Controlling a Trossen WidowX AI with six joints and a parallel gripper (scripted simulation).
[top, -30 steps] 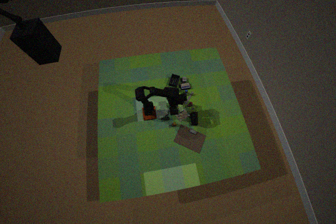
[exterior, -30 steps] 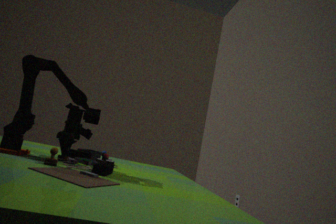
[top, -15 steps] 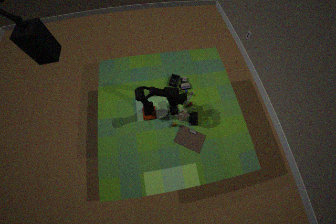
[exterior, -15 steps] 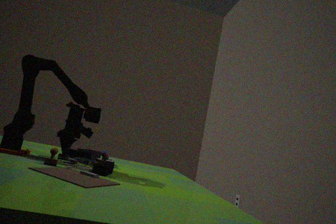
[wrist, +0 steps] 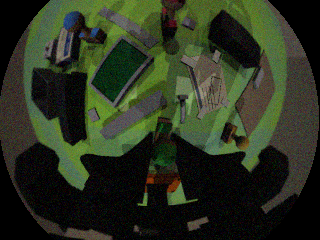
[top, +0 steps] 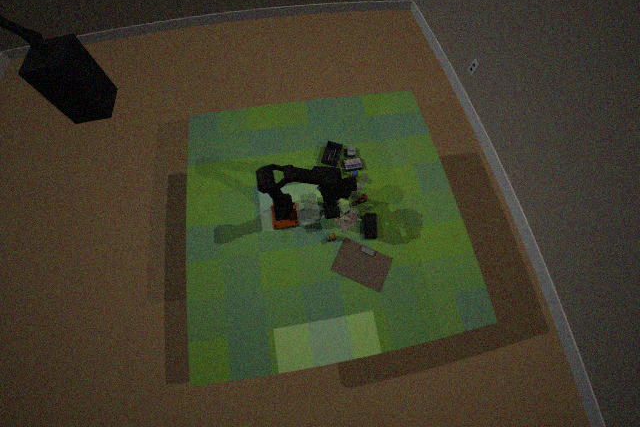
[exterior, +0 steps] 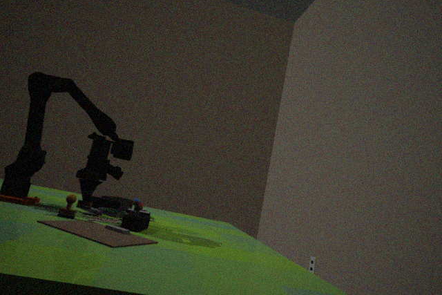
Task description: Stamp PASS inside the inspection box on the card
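My gripper tip is 150 mm short of the blue-knobbed stamp, 120 mm to the right of it and 10 mm above it. Round my gripper tip: grey strip 180 mm ahead, 70 mm to the left, 30 mm below; red-knobbed stamp 170 mm ahead, 10 mm below; tan-knobbed stamp 10 mm behind, 150 mm to the right, 10 mm below.
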